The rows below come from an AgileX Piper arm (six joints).
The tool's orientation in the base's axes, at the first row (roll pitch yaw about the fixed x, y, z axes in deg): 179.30, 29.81, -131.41
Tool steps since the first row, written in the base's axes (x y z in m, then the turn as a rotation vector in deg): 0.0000, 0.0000, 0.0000, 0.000, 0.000, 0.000; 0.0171, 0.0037, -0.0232, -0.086, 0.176, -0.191; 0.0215, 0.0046, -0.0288, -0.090, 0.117, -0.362; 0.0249, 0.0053, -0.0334, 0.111, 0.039, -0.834; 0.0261, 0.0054, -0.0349, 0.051, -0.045, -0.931; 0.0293, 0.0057, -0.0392, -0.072, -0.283, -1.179; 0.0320, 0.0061, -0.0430, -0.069, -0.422, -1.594; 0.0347, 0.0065, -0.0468, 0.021, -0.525, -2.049; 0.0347, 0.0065, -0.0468, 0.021, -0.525, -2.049; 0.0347, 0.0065, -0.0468, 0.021, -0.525, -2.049
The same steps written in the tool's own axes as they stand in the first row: 0.0000, 0.0000, 0.0000, 0.000, 0.000, 0.000; -0.0007, -0.0107, 0.0270, 0.030, 0.178, 0.205; -0.0010, -0.0135, 0.0336, 0.155, 0.141, 0.330; -0.0011, -0.0156, 0.0390, 0.326, -0.067, 0.774; -0.0011, -0.0165, 0.0407, 0.463, -0.078, 0.807; -0.0010, -0.0188, 0.0455, 0.812, -0.144, 0.892; -0.0010, -0.0206, 0.0499, 1.107, -0.242, 1.200; -0.0009, -0.0224, 0.0542, 1.348, -0.382, 1.584; -0.0009, -0.0224, 0.0542, 1.348, -0.382, 1.584; -0.0009, -0.0224, 0.0542, 1.348, -0.382, 1.584
